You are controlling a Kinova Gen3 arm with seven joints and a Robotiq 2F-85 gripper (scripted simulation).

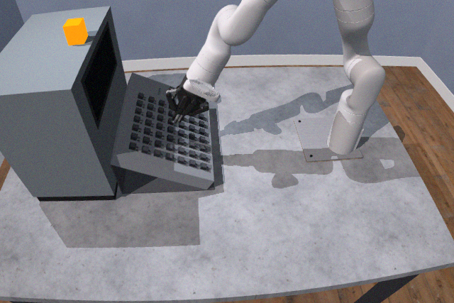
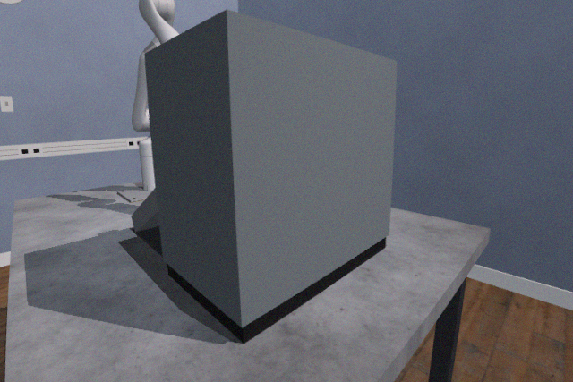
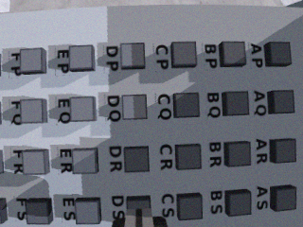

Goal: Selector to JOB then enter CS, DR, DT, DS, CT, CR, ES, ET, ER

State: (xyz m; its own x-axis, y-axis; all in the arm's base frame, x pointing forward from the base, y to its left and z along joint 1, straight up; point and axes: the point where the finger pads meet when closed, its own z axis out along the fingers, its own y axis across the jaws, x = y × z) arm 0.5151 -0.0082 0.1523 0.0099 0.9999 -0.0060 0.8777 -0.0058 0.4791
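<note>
Right now my hand is 6 cm above the key, 3 cm to the left of it and 1 cm past it. From my hand the other things lie so: black selector knob 16 cm to the right, 4 cm below, 3 cm ahead; then sloped keypad 8 cm below, 5 cm to the right, 5 cm ahead.
</note>
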